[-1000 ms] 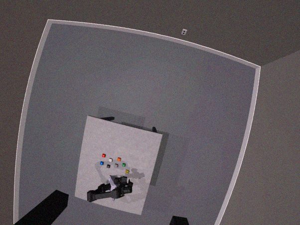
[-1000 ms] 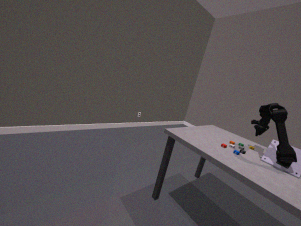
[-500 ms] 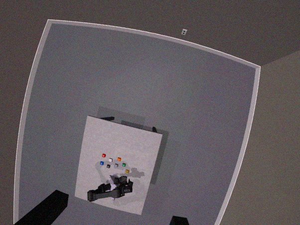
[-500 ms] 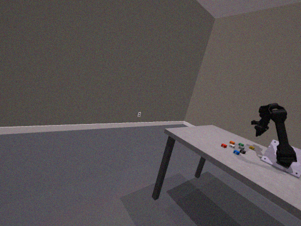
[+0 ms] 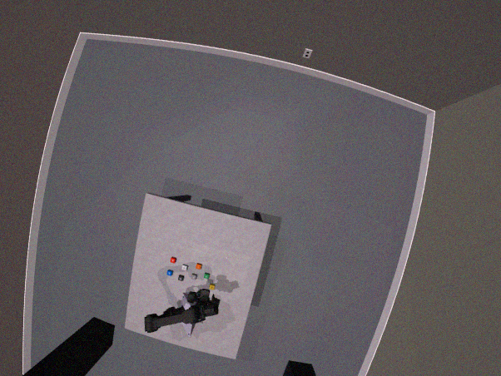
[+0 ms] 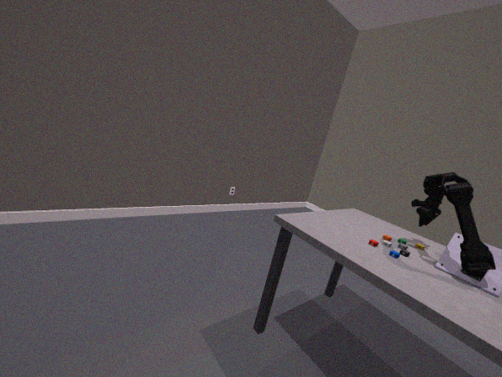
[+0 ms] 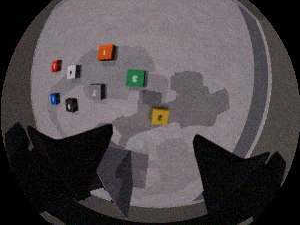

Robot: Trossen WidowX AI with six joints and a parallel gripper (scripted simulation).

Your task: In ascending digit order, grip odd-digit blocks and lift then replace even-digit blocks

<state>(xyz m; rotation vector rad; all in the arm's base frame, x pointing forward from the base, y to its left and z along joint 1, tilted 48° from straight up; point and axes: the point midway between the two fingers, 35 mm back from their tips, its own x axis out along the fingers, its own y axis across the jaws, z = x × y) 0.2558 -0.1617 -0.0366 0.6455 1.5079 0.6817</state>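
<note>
Now: gripper tip 210 mm to the right of the dark block, 110 mm above it and 30 mm past it. Also, from my gripper tip: yellow block (110 mm below, 20 mm to the right, 20 mm behind); green block (110 mm below, 50 mm ahead, 40 mm to the left); orange block (110 mm to the left, 110 mm below, 100 mm ahead).
</note>
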